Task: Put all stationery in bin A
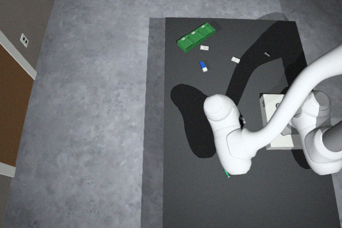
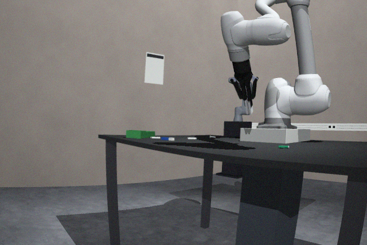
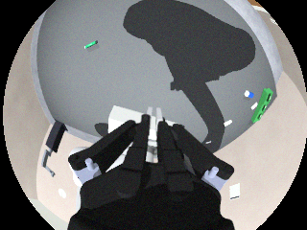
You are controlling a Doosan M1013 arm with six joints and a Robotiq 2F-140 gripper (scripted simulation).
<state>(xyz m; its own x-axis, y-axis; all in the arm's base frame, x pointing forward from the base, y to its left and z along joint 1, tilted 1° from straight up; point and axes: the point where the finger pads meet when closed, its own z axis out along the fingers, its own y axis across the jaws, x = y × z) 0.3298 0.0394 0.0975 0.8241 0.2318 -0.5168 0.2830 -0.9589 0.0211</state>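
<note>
The long green bin lies 61 cm to the right of my hand, 17 cm ahead of it and 15 cm below it. The rest, counted from my hand: blue-and-white eraser (40 cm to the right, 16 cm below, 14 cm ahead); small white screw-like piece (50 cm to the right, 27 cm behind, 16 cm below); green marker-like stick (23 cm to the left, 17 cm below, 6 cm ahead).
</note>
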